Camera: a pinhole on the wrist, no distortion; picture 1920 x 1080 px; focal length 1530.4 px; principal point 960.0 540.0 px. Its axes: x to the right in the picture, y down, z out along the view. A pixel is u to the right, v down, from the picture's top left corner.
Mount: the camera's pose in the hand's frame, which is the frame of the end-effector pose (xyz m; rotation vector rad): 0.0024 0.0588 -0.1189 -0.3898 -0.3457 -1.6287
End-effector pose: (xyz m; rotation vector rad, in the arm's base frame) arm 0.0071 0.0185 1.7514 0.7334 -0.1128 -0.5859
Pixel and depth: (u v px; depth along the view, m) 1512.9 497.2 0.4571
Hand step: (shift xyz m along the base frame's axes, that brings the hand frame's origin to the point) -0.0554 -0.1478 0.3478
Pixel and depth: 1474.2 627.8 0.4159
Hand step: -0.0101 -0.1381 0.3086
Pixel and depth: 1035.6 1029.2 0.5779
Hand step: 0.1821 -0.1975 0.4636
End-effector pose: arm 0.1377 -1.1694 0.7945 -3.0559 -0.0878 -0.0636
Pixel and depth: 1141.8 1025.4 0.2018
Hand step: 0.0835 -0.1105 -0.0783
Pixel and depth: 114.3 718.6 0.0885
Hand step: 0.0266 -0.1442 0.0507
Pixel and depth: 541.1 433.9 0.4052
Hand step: 0.0300 -0.3222 -0.2211
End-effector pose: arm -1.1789 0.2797 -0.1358 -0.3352 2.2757 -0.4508
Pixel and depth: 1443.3 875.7 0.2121
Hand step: 0.0303 0.0390 -0.1359
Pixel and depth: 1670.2 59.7 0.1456
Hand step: 0.0520 0.0676 -0.0280
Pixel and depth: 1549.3 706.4 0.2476
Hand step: 0.0774 0.0301 -0.1479
